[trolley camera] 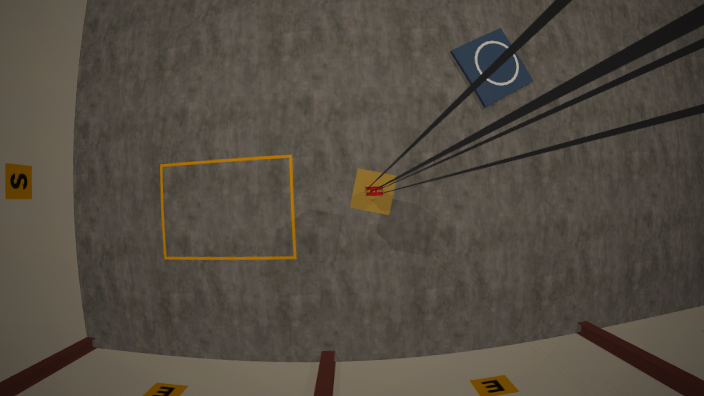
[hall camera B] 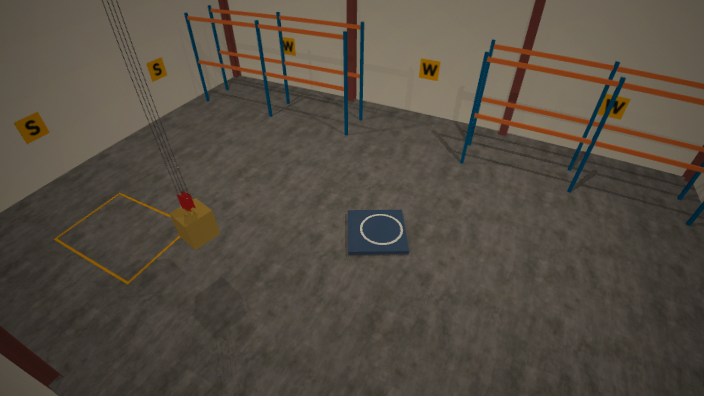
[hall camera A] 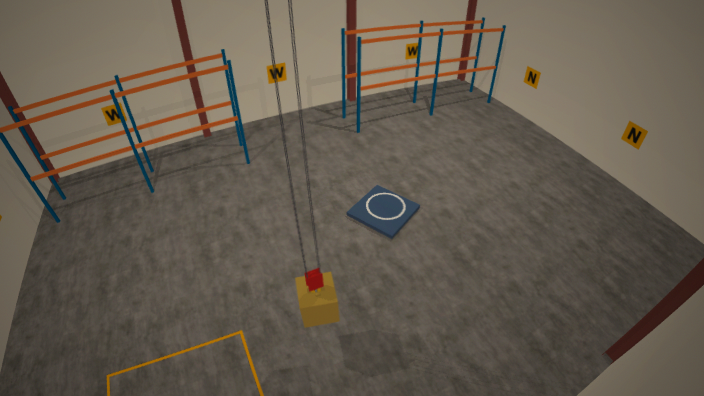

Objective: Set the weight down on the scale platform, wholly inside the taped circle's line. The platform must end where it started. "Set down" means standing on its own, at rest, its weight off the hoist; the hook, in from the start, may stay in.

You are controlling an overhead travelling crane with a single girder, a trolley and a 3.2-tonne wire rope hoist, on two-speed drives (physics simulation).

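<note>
The weight, a yellow block (hall camera A: pixel 321 313) (hall camera B: pixel 197 231) (trolley camera: pixel 361 201), hangs in the air from the ropes, with its shadow apart from it on the floor. My gripper, the hook under the red block (hall camera A: pixel 316 290) (hall camera B: pixel 191 213) (trolley camera: pixel 374 191), is shut on the weight's top. The scale platform (hall camera A: pixel 391 230) (hall camera B: pixel 354 246) (trolley camera: pixel 463 55) is a flat blue square on the floor, off to one side of the weight. The taped circle (hall camera A: pixel 386 219) (hall camera B: pixel 381 244) (trolley camera: pixel 476 63) is a white ring on its top. In the trolley camera view, a rope crosses in front of part of the platform and ring.
An orange floor rectangle (hall camera A: pixel 175 353) (hall camera B: pixel 91 261) (trolley camera: pixel 230 258) lies on the south side of the weight. Two blue and orange racks stand along the west wall, one to the south (hall camera A: pixel 132 142) (hall camera B: pixel 345 85) and one to the north (hall camera A: pixel 358 85) (hall camera B: pixel 596 135).
</note>
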